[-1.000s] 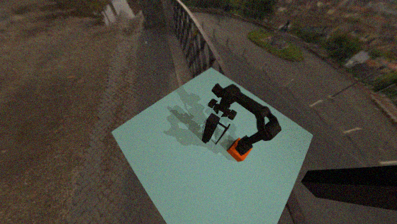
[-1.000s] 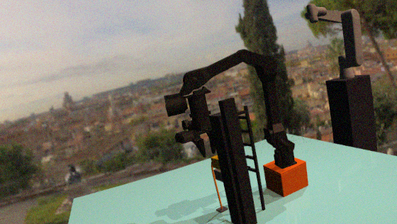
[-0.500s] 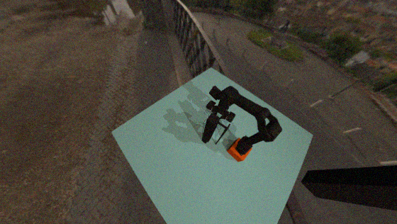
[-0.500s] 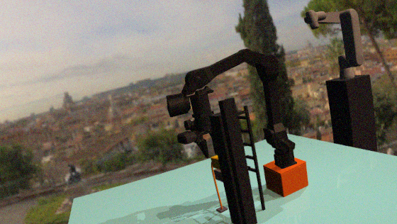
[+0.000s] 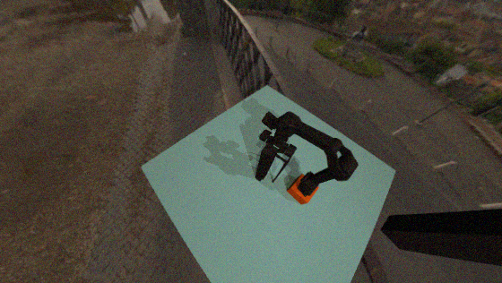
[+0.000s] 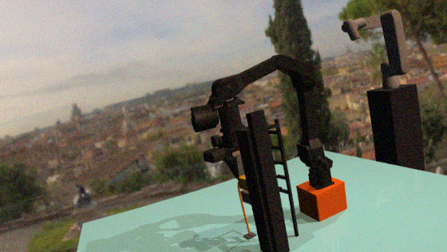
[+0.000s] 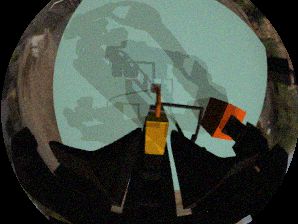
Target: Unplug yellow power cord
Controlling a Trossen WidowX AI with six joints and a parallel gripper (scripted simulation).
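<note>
Right now the yellow plug is 1 cm behind my gripper tip, 3 cm to the left of it and 1 cm below it.
</note>
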